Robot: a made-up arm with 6 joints.
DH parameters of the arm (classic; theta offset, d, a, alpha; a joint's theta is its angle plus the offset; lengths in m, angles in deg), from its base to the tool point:
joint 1: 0 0.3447 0 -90
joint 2: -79.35 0 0.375 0
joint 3: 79.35 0 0.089 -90
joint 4: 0 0.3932 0 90
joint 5: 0 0 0.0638 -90
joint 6: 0 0.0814 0 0
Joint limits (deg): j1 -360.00..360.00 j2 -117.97..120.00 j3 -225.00..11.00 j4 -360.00..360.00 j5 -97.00..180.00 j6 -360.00..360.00
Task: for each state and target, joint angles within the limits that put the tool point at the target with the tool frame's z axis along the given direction. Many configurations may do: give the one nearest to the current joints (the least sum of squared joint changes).
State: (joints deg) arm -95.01 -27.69 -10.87 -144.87 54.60 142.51
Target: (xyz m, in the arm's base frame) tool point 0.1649 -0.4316 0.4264 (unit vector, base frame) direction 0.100 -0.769 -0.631
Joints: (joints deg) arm -74.62 -0.22 -46.41 -122.61 7.33 142.51
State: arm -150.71 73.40 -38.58 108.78 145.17 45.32
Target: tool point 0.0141 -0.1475 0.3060 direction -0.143 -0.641 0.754
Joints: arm -114.57 33.70 6.19 93.93 172.13 45.32
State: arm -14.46 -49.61 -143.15 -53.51 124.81 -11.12
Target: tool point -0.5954 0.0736 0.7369 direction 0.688 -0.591 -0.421
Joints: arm -13.97 -81.47 -136.85 -47.40 146.39 -11.12
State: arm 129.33 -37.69 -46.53 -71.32 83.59 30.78
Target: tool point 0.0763 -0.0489 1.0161 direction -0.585 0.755 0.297
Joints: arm 146.24 -65.46 -79.38 -27.98 40.15 30.78
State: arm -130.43 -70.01 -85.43 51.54 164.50 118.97
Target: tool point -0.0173 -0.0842 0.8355 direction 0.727 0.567 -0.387
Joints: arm -141.96 -42.87 -69.85 60.52 179.91 118.97
